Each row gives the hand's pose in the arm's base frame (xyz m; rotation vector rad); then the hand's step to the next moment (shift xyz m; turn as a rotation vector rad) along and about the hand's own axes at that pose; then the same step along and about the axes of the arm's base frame.
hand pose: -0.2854 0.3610 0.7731 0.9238 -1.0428 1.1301
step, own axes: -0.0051 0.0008 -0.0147 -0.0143 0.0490 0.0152
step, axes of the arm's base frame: 0.0012 0.0128 -0.0087 -0.0521 -0.0086 -0.0071
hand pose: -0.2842 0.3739 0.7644 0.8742 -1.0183 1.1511
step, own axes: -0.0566 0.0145 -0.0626 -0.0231 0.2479 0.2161
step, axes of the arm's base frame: -0.0084 0.0445 -0.0727 -0.2838 -0.1588 0.0543
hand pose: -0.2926 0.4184 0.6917 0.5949 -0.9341 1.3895
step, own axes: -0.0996 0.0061 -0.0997 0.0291 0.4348 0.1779
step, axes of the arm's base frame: 0.0208 0.0277 -0.1367 -0.4625 -0.0745 0.0460
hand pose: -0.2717 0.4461 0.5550 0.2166 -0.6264 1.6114
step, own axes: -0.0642 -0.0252 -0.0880 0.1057 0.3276 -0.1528
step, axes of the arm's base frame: 0.0534 -0.0096 -0.0978 -0.2982 0.1626 -0.1626
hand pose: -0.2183 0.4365 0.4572 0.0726 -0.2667 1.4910
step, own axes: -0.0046 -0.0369 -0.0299 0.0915 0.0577 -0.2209
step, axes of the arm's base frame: 0.0402 -0.0012 -0.0257 -0.0230 0.1406 -0.2005
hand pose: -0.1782 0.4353 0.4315 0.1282 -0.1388 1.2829
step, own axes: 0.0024 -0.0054 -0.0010 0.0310 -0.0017 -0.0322
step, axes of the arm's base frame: 0.0059 0.0009 -0.0007 0.0113 0.0344 -0.0263
